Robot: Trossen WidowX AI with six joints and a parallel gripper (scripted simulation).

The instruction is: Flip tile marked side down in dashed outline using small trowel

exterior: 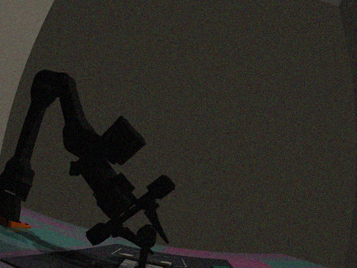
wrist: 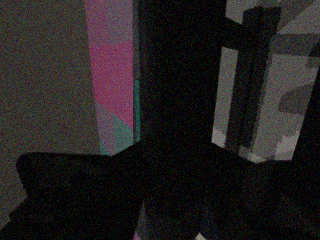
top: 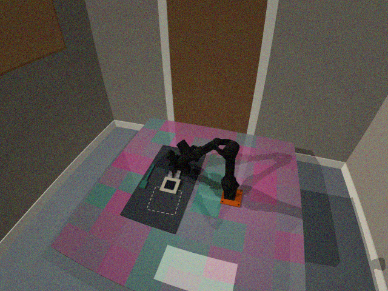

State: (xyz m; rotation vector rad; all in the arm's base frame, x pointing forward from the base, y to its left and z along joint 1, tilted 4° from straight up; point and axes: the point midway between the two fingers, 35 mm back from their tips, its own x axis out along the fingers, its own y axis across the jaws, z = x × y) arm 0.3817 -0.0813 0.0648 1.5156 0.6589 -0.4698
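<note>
My gripper tip is now 40 mm past the tile, 110 mm to the right of it and 40 mm above it. Round my gripper tip: dark mat (10 mm behind, 80 mm to the left, 70 mm below); teal trowel (130 mm ahead, 100 mm to the left, 50 mm below).
</note>
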